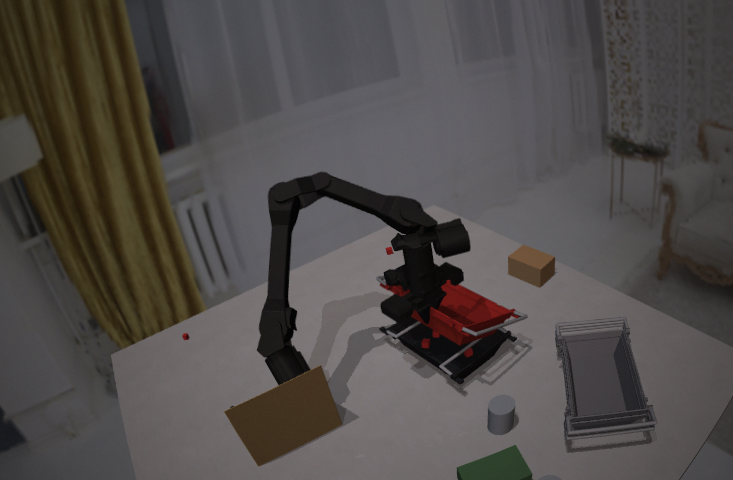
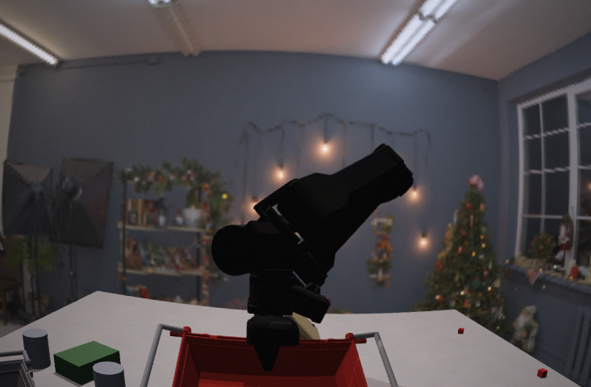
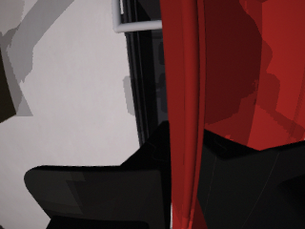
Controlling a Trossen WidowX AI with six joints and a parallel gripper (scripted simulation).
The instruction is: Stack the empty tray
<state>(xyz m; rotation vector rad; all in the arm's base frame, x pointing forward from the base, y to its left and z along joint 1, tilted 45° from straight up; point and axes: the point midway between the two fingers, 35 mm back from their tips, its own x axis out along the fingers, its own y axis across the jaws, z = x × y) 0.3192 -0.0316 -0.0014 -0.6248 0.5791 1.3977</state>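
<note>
Right now my gripper tip is 70 mm short of the red tray and 10 mm below it. From my gripper tip the other things lie so: tan box (430 mm ahead, 30 mm to the left, 90 mm below); then green block (160 mm behind, 360 mm to the right, 100 mm below).
</note>
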